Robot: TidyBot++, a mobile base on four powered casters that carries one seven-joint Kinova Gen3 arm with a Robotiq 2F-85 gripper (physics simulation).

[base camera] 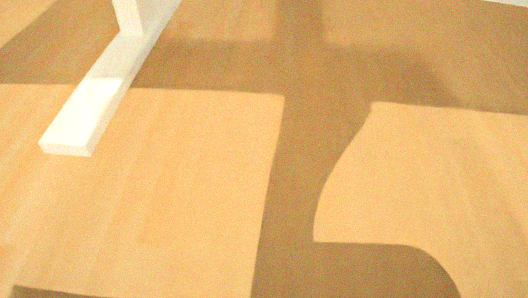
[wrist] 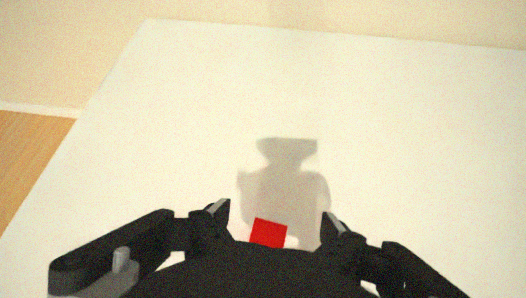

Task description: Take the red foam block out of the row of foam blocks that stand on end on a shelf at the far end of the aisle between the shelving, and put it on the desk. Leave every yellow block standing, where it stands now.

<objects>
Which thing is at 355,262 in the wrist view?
The gripper.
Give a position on a white desk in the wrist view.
409,141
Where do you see a red foam block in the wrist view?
264,232
</objects>
